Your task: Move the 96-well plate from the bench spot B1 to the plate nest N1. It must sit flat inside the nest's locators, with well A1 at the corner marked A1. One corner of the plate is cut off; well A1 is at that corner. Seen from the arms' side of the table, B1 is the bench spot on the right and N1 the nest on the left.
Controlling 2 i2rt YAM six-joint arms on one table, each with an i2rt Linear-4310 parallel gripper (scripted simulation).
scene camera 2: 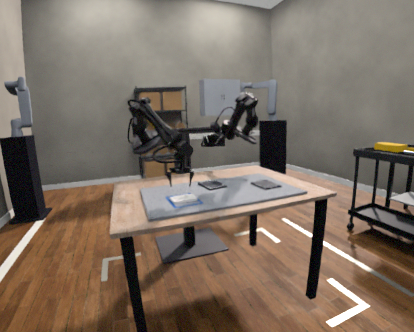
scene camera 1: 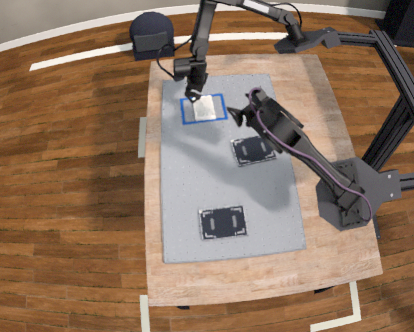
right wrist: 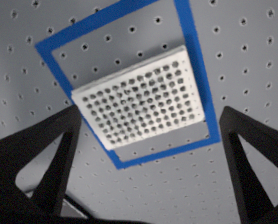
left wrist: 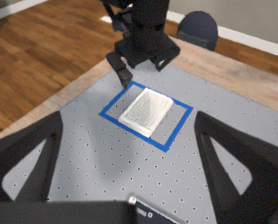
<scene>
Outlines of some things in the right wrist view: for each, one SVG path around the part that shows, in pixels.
My right gripper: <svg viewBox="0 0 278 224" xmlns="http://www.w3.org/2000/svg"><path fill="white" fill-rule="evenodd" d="M225 106L219 119L219 126L241 224L278 224L278 205L274 207L251 167L238 136L239 134L278 168L278 130L230 106ZM0 139L0 224L152 224L134 220L60 216L82 123L77 104L73 104L30 127ZM63 133L53 160L31 198L29 198L16 185L17 174Z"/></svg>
A 96-well plate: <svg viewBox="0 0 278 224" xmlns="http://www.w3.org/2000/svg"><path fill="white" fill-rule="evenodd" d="M183 44L72 92L71 99L79 106L80 112L108 151L201 121L204 118L204 110Z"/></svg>
</scene>
